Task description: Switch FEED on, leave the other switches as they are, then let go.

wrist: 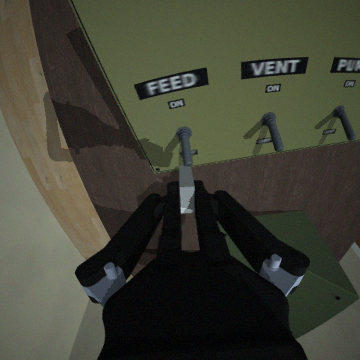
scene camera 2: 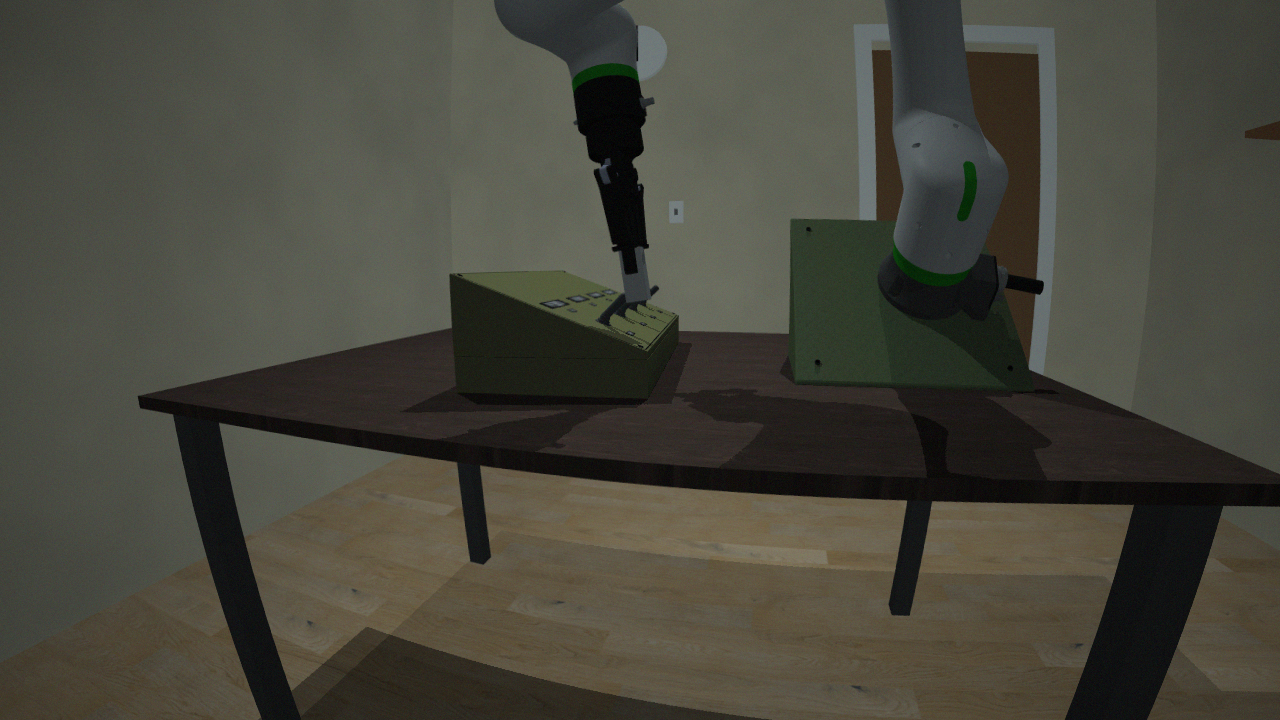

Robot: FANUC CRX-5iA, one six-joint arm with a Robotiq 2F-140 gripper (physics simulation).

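Observation:
The green sloped switch box stands on the table. The FEED switch is a grey lever under its FEED label; it leans down over its OFF mark, away from ON. The VENT switch and the partly labelled switch at the right edge also lean toward OFF. My gripper is shut and empty. Its fingertips are at the free end of the FEED lever in the wrist view; whether they touch it I cannot tell.
The dark wooden table carries a larger green panel to the right in the scene view, with the arm's lower part in front of it. Several levers stand close together on the switch box. A door is behind.

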